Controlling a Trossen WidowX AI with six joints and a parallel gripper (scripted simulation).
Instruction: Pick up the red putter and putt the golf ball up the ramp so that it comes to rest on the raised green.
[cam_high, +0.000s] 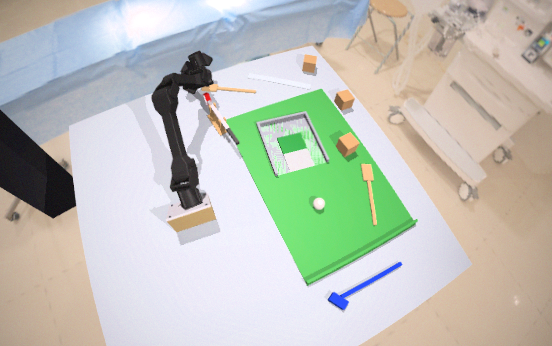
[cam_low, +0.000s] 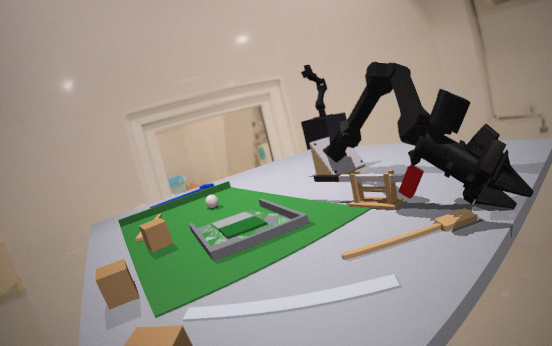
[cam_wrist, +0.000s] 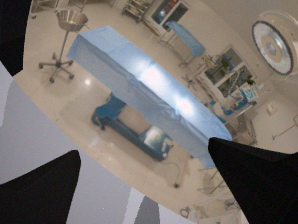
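Right now my gripper tip is 2 cm past the red putter, 34 cm to the left of it and 3 cm below it. Also, from my gripper tip: green mat 20 cm ahead, 72 cm to the right, 3 cm below; white bar 34 cm ahead, 24 cm to the right, 3 cm below; wooden stand 2 cm behind, 33 cm to the right.
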